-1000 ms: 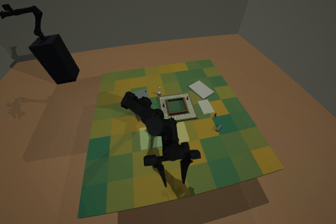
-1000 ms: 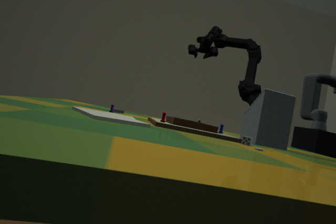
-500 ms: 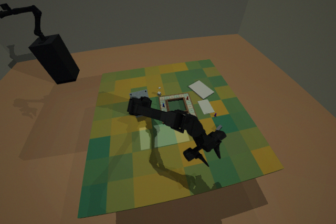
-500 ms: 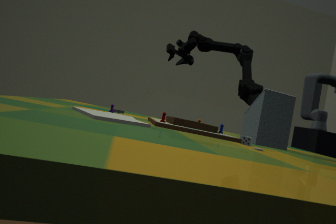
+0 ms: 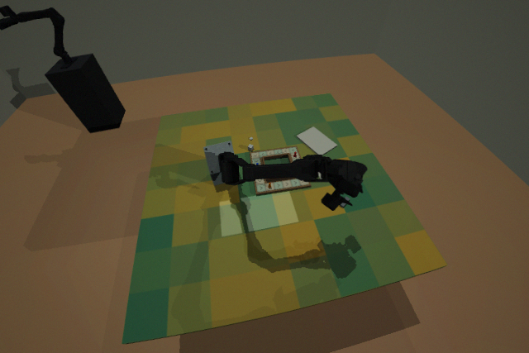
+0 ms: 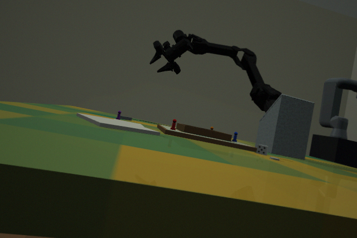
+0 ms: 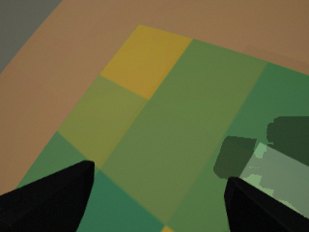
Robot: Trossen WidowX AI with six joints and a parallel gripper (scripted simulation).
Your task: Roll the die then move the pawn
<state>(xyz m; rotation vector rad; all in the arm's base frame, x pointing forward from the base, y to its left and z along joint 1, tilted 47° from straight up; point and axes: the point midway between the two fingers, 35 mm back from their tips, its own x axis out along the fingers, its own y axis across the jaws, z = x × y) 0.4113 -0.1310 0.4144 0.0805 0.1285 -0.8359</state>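
The white die lies 58 cm to the left of my gripper tip, 30 cm behind it and 26 cm below it. Round my gripper tip: purple pawn: 26 cm below, 24 cm to the left, 11 cm ahead; then orange pawn: 29 cm to the left, 25 cm behind, 24 cm below; then small grey block: 27 cm below, 12 cm to the left, 9 cm ahead.
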